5 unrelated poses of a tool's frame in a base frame.
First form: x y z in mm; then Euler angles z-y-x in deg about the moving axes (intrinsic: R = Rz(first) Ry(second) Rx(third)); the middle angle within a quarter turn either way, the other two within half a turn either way.
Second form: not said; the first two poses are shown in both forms.
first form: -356 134 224 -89.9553 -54.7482 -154.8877
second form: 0.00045 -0.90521 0.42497 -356; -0.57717 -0.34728 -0.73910 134; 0.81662 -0.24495 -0.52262 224; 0 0 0 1
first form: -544 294 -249 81.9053 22.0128 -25.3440
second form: 0.13054 -0.91734 -0.37609 -544; 0.91786 -0.03158 0.39564 294; -0.37481 -0.39685 0.83787 -249; 0 0 0 1
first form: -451 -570 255 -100.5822 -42.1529 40.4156
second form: -0.13615 0.82832 -0.54347 -451; -0.72875 0.28788 0.62133 -570; 0.67111 0.48064 0.56444 255; 0 0 0 1
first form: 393 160 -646 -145.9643 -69.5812 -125.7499
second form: -0.28911 -0.95729 0.00051 393; -0.19527 0.05846 -0.97901 160; 0.93717 -0.28314 -0.20383 -646; 0 0 0 1
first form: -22 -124 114 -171.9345 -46.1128 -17.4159
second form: -0.68638 -0.07970 0.72286 -22; -0.09727 -0.97498 -0.19986 -124; 0.72071 -0.20749 0.66146 114; 0 0 0 1
